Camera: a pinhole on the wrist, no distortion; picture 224 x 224 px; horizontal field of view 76.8 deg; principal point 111.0 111.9 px. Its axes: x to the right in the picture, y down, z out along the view. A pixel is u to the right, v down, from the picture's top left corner.
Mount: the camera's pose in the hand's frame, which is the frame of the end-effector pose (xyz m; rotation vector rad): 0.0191 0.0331 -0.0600 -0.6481 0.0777 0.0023
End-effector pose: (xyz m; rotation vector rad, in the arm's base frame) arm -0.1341 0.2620 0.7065 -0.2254 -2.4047 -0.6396
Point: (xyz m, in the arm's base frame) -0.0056 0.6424 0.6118
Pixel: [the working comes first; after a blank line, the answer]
In the camera's frame: -0.2016 0.0959 0.3628

32.5 149.3
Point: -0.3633 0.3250 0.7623
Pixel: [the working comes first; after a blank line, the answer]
In the camera's frame: 0.1828 -0.1334 0.1371

outside the picture
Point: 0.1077 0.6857 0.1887
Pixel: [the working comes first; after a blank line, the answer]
In the camera's frame: -0.5674 -0.1187 0.4804

outside the picture
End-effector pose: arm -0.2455 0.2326 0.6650 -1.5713 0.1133 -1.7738
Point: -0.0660 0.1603 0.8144
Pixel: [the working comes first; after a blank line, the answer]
In the camera's frame: 0.1335 -0.1210 0.2049

203.0 28.5
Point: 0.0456 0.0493 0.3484
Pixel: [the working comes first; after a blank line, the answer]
In the camera's frame: -0.1830 0.2212 0.3619

39.5 198.3
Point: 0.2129 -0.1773 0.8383
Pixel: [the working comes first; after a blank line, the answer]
In the camera's frame: 0.3396 0.0881 0.5307

201.4 135.4
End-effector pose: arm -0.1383 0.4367 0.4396 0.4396 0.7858 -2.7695
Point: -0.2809 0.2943 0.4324
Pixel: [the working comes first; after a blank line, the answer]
In the camera's frame: 0.1219 -0.0649 0.1669

214.2 56.9
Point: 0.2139 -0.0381 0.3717
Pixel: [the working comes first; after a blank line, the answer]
In the camera's frame: -0.2820 0.2929 0.4274

17.8 208.7
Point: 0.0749 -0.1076 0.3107
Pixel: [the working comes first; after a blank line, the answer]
In the camera's frame: -0.1253 0.3133 0.4812

74.2 203.9
